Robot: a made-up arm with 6 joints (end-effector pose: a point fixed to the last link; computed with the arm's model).
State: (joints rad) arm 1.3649 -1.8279 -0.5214 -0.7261 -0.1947 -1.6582
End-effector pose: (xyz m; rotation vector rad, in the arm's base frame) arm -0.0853 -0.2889 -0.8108 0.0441 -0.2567 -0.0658
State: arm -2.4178 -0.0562 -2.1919 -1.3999 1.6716 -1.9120
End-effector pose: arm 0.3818 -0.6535 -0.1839 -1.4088 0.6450 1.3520
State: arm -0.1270 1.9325 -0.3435 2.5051 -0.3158 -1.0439
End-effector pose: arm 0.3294 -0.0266 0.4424 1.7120 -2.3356 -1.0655
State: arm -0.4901 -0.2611 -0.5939 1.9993 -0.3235 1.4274
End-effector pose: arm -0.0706 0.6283 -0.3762 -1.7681 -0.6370 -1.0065
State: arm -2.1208 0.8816 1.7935 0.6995 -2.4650 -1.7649
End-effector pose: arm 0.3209 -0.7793 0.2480 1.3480 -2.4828 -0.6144
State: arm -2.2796 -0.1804 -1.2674 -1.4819 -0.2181 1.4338
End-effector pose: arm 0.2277 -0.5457 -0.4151 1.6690 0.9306 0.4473
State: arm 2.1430 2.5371 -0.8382 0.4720 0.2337 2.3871
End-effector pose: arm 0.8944 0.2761 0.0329 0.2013 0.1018 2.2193
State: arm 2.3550 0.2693 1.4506 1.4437 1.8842 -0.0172
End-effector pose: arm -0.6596 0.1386 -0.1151 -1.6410 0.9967 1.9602
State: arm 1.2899 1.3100 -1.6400 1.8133 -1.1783 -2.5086
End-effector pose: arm -0.4124 -0.2659 0.7080 -1.2688 -2.4526 1.1802
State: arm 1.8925 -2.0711 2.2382 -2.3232 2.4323 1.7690
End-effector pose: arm 0.5939 -0.3788 -0.6227 -1.4812 2.3269 0.0738
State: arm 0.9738 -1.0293 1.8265 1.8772 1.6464 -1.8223
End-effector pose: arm -0.1994 0.5332 -0.6682 0.5608 0.4472 -0.0162
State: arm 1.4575 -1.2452 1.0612 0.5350 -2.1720 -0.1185
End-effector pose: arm 0.2387 0.2134 -0.5538 -1.1671 -0.3895 0.8968
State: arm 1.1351 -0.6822 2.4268 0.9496 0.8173 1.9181
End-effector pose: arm -0.1587 0.8942 -0.5891 2.2529 -0.9571 -1.4162
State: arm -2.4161 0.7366 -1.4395 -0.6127 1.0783 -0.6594
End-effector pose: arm 0.0396 -0.1484 0.3732 1.7327 -0.9903 -1.6997
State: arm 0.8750 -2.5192 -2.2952 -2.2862 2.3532 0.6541
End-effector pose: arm 0.5947 -0.1935 0.0243 -1.6622 0.7903 -1.7419
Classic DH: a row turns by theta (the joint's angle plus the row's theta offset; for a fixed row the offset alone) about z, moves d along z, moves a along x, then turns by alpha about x. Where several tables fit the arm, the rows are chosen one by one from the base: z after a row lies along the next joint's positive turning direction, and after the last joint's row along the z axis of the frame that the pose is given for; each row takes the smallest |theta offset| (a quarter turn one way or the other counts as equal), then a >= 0, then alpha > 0; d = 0 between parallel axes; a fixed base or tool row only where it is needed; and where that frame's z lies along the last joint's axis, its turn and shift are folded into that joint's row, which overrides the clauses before.
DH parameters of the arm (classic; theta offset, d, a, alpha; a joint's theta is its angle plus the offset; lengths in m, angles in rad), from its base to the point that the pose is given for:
joint 1: 1.5708 -0.1059 0.0016 1.5708
joint 2: 1.5708 0.0457 0.0393 -1.5708
joint 3: -0.179 0 -0.0893 0
joint 4: -1.315 0 -0.3451 0
joint 5: 1.4939 -0.6315 0.1134 -1.5708
joint 6: -1.5708 -0.0671 0.2801 -1.5708
tool (fixed): 1.5708 -0.02 0 0

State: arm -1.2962 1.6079 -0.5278 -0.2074 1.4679 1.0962
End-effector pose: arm -0.6152 0.3168 0.3613 0.3408 -0.4929 -1.9850
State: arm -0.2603 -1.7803 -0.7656 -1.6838 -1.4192 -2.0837
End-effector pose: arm 0.2925 0.1208 -0.9503 0.2365 0.7883 2.0198
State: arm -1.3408 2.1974 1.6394 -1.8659 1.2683 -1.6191
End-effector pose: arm -0.4287 -0.0694 0.4003 -0.9098 2.3266 -0.1773
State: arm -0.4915 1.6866 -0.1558 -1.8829 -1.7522 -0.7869
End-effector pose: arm -0.0720 -0.4617 0.2935 0.2659 -2.8288 -1.3347
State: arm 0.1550 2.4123 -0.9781 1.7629 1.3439 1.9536
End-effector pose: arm -0.5710 -0.3573 0.6728 0.1699 1.2182 -1.6185
